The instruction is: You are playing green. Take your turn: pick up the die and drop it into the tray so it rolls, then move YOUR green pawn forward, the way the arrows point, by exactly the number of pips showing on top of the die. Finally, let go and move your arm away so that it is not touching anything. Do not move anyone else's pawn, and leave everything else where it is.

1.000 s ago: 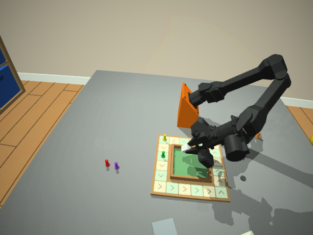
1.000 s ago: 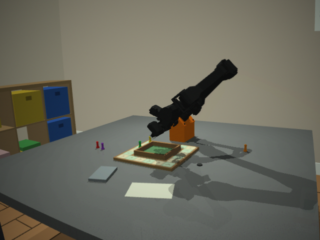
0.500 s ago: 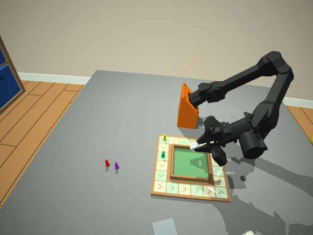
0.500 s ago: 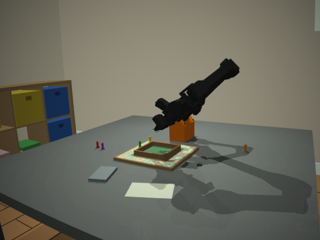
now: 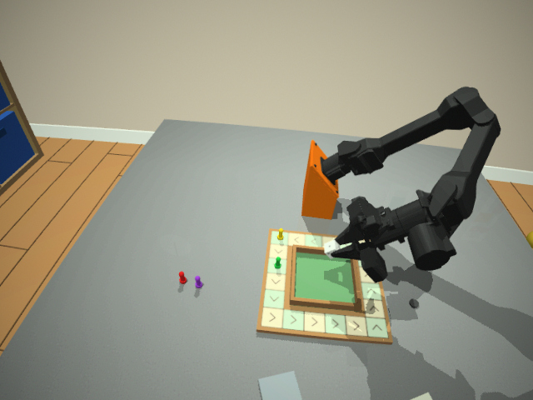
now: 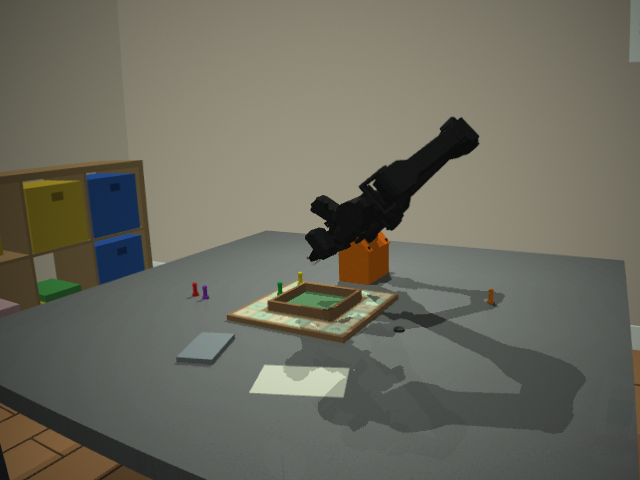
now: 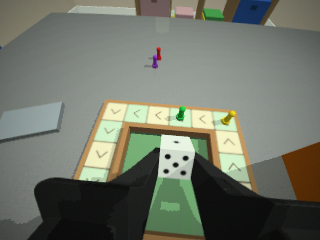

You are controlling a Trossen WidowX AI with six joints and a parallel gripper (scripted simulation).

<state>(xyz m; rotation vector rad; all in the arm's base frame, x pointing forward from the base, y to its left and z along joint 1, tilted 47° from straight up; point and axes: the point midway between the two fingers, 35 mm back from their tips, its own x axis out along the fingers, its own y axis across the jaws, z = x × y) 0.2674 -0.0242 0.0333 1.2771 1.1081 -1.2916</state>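
My gripper tip is now right at the white die. The rest, counted from my gripper tip: yellow pawn: 12 cm behind, 10 cm to the right, 9 cm below; green pawn: 3 cm behind, 11 cm to the right, 9 cm below; black disc: 5 cm ahead, 22 cm to the left, 12 cm below.
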